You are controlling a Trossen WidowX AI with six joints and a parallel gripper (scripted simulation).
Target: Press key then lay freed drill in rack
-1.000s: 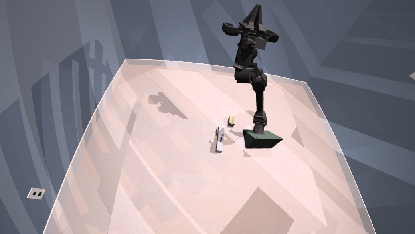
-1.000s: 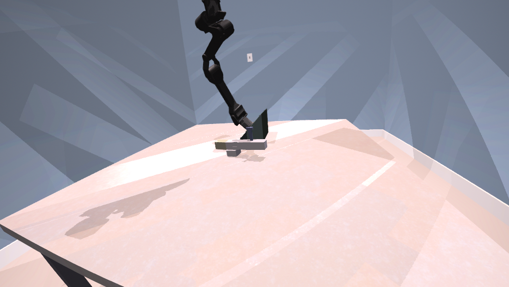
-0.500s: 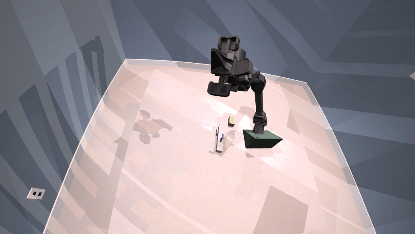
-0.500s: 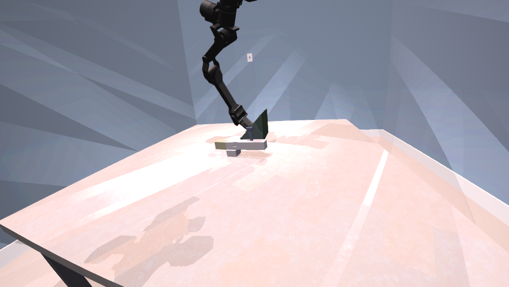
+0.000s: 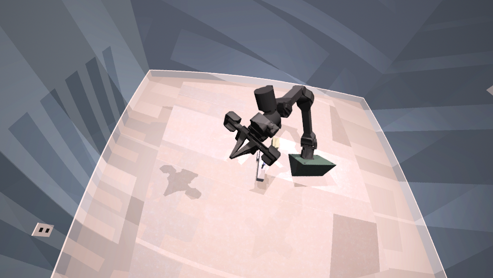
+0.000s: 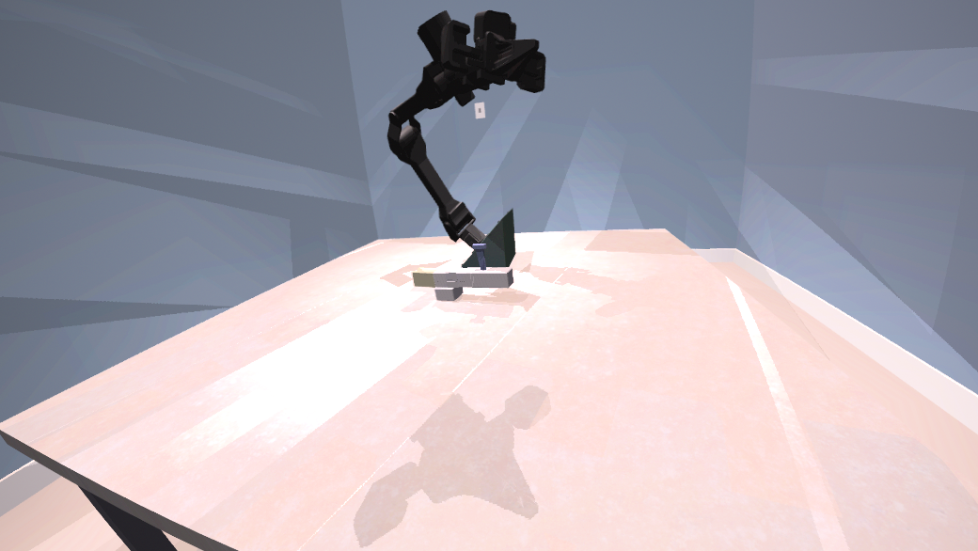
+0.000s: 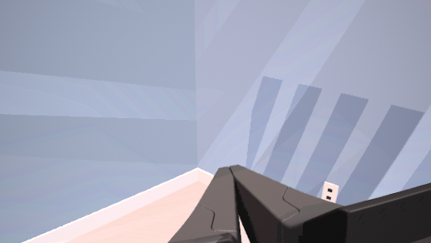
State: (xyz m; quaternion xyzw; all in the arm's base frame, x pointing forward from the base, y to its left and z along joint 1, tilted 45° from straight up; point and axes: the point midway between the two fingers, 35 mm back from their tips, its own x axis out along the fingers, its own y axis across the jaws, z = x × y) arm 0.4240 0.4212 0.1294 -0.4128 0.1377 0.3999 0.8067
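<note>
The blue key lies 35 cm below my gripper tip, 18 cm behind it and 16 cm to the right of it. From my gripper tip the other things lie so: drill: 40 cm below, 21 cm to the right, 19 cm behind; rack: 43 cm below, 34 cm to the right, 28 cm behind.
</note>
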